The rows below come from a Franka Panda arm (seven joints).
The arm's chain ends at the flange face. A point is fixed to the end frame.
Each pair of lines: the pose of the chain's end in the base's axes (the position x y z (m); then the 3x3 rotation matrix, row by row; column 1 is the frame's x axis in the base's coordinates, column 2 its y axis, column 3 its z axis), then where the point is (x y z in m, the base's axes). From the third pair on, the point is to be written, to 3 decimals.
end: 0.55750 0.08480 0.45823; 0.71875 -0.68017 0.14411; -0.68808 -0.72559 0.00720; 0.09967 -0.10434 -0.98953
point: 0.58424 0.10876 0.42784
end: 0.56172 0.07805 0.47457; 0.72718 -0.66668 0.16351; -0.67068 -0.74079 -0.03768; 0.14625 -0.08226 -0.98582
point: 0.58868 0.10097 0.44357
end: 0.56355 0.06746 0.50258; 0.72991 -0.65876 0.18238; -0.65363 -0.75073 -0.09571; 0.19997 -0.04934 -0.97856
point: 0.591 0.089 0.471
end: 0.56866 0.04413 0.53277; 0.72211 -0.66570 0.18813; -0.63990 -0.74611 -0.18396; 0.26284 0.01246 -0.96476
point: 0.596 0.062 0.499
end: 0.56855 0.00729 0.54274; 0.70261 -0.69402 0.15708; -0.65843 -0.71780 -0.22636; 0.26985 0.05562 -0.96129
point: 0.596 0.023 0.508
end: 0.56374 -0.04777 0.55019; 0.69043 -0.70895 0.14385; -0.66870 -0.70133 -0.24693; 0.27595 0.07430 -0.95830
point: 0.591 -0.033 0.515
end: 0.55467 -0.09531 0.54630; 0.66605 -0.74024 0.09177; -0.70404 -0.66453 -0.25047; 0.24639 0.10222 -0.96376
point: 0.582 -0.082 0.510
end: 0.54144 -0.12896 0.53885; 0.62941 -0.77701 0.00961; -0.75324 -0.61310 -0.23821; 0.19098 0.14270 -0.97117
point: 0.567 -0.117 0.501
